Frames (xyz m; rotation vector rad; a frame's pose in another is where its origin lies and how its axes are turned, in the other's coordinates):
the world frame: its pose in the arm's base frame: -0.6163 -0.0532 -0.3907 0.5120 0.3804 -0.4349
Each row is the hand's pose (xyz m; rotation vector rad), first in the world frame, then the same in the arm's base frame.
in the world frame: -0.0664 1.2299 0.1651 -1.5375 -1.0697 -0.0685
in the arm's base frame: -0.0356 0.8433 0.2445 -1.2208 -0.3628 -0.3120
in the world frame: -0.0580 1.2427 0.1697 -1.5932 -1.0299 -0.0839
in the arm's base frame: -0.0213 0.8483 0.2494 -1.2663 -0.3170 -0.3027
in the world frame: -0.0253 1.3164 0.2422 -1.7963 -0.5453 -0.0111
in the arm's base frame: 0.0593 0.8571 0.3214 -1.3346 0.1240 -0.0972
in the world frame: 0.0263 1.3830 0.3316 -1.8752 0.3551 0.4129
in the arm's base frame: 0.1563 0.8455 0.3959 -1.1746 0.8124 0.5043
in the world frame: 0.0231 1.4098 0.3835 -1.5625 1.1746 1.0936
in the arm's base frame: 0.1789 0.8394 0.4495 -0.6847 1.2732 1.2908
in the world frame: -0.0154 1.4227 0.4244 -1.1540 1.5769 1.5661
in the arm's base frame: 0.1626 0.8390 0.5047 -0.2266 1.3987 1.7947
